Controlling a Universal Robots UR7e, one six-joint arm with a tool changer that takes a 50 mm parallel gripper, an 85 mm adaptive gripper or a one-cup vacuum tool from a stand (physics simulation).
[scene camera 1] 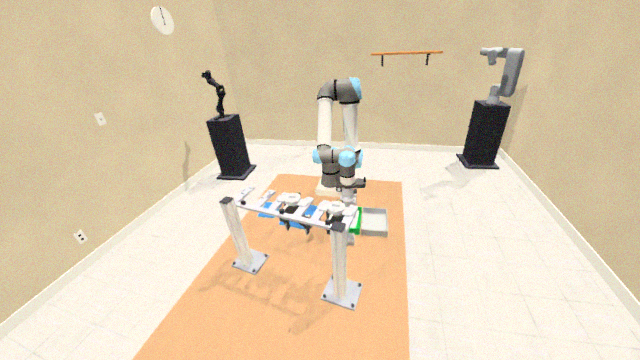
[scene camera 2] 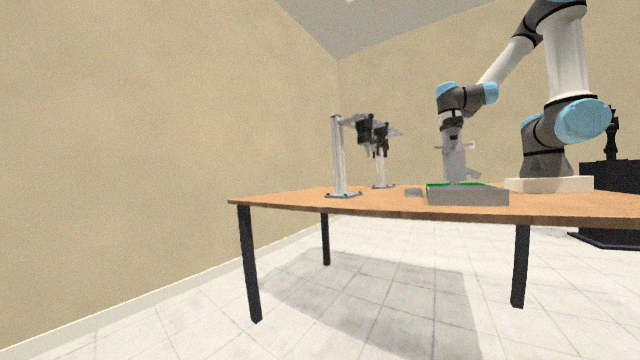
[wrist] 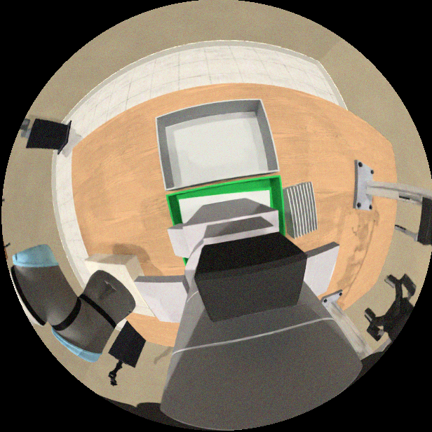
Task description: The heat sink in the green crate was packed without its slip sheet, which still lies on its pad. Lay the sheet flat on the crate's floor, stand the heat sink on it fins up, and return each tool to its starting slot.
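Frame: origin at the arm's base, x ahead, y left, z up, level; millimetres.
Seen in the pictures: end effector, tool point: [scene camera 2: 452, 142]; arm's base, origin of the base link: [scene camera 1: 332, 181] [scene camera 2: 544, 177].
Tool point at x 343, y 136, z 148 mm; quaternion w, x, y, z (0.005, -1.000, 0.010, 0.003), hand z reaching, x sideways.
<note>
Pixels of each thing's middle, then the offset from my tool point to it. "pt": a spot on its surface instead.
- one-cup vacuum tool, surface spot: [scene camera 2: 454, 183] pt dz -151, dx +2, dy +18 mm
- green crate, surface spot: [scene camera 2: 434, 185] pt dz -162, dx +62, dy -65 mm
- heat sink, body centre: [scene camera 2: 412, 192] [scene camera 1: 344, 238] dz -182, dx +148, dy -4 mm
- grey tray, body centre: [scene camera 2: 456, 192] [scene camera 1: 361, 220] dz -176, dx +5, dy +72 mm
The arm carries the one-cup vacuum tool [scene camera 2: 454, 183], its cup down inside the green crate [scene camera 1: 359, 220] [scene camera 2: 434, 185] [wrist: 225, 186]. In the wrist view the white slip sheet [wrist: 192, 207] lies level under the tool, within the crate walls, and is on the cup. The tool body hides its middle and near part. Whether the sheet touches the crate's floor cannot be told. The heat sink [scene camera 1: 350, 240] [scene camera 2: 413, 192] [wrist: 301, 210] stands on the table beside the crate, outside it, its fins showing from above.
A grey tray [scene camera 1: 375, 233] [scene camera 2: 467, 196] [wrist: 268, 137] adjoins the crate. The tool stand [scene camera 1: 339, 265] [scene camera 2: 338, 160] [wrist: 400, 189] holds two finger grippers hanging from its beam. Blue pads [scene camera 1: 266, 213] show behind the stand. The robot's pale base [scene camera 2: 550, 185] [wrist: 132, 265] is near the crate.
</note>
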